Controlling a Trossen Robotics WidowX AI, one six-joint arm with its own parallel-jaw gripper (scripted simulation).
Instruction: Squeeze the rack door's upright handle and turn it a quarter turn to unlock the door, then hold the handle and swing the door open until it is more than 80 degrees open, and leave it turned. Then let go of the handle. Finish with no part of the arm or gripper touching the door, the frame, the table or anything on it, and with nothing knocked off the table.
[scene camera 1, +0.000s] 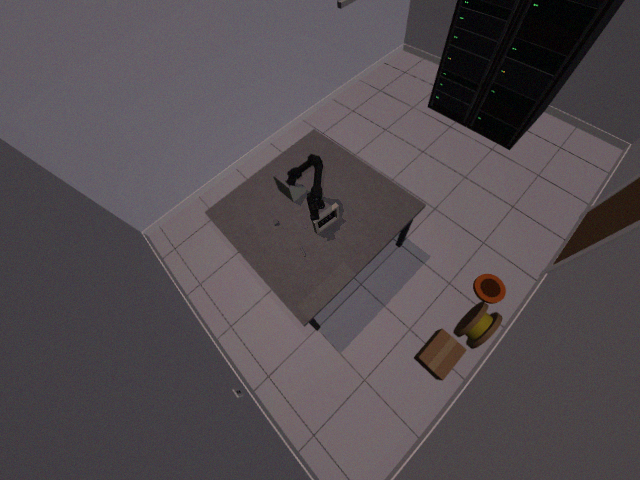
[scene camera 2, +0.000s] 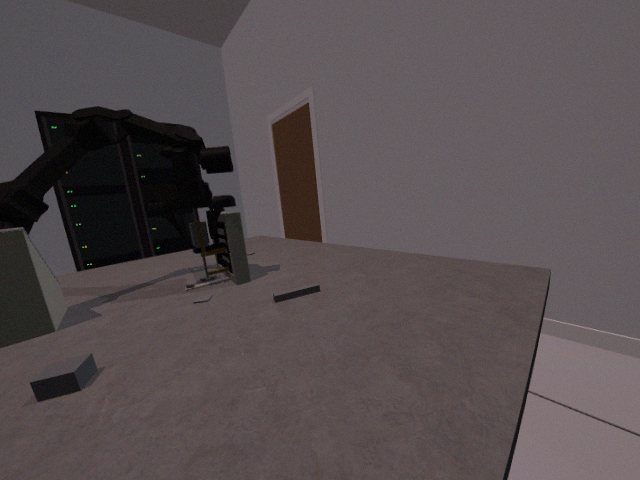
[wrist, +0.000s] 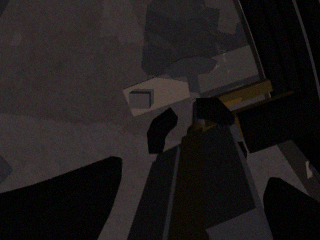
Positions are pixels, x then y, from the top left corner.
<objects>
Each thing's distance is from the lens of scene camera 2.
gripper (scene camera 2: 199, 240): 63 cm
dark grey block (scene camera 2: 62, 377): 41 cm
</objects>
